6 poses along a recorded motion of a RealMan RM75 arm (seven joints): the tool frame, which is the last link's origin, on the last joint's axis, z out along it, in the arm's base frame.
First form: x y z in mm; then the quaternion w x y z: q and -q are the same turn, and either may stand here.
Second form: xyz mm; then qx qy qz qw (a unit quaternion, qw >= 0). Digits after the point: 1 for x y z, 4 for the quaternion.
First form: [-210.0 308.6 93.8 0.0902 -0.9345 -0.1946 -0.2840]
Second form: [-210.0 308.6 93.8 -0.9345 -0.1946 -0.2840 0.0902]
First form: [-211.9 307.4 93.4 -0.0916 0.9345 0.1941 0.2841]
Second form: [-211.9 307.4 93.4 -0.9345 -0.1941 -0.2841 0.0916]
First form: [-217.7 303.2 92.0 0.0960 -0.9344 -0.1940 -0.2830]
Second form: [-217.7 303.2 92.0 -0.9344 -0.1940 -0.2830 0.0960]
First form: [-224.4 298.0 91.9 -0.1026 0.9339 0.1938 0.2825]
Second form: [-224.4 298.0 91.9 -0.9339 -0.1938 -0.2825 0.1026]
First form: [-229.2 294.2 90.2 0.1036 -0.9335 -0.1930 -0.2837]
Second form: [-229.2 294.2 90.2 -0.9335 -0.1930 -0.2837 0.1036]
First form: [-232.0 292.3 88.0 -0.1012 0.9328 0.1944 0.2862]
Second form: [-232.0 292.3 88.0 -0.9328 -0.1944 -0.2862 0.1012]
